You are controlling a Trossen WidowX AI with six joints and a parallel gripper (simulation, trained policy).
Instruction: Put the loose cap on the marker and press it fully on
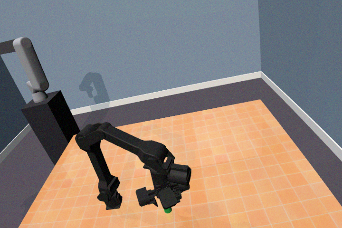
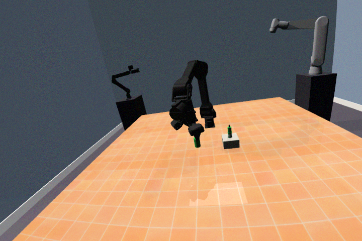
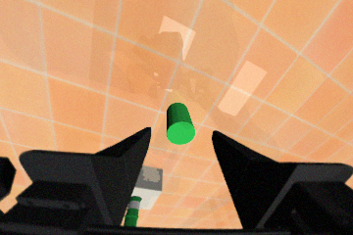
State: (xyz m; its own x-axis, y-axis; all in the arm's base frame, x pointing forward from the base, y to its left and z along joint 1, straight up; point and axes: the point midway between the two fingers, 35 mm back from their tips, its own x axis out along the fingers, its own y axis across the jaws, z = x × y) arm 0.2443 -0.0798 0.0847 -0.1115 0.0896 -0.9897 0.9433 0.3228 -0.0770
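My gripper tip is 30 mm above the green cap. From my gripper tip the other things lie so: holder block (10 mm ahead, 160 mm to the left, 30 mm below).
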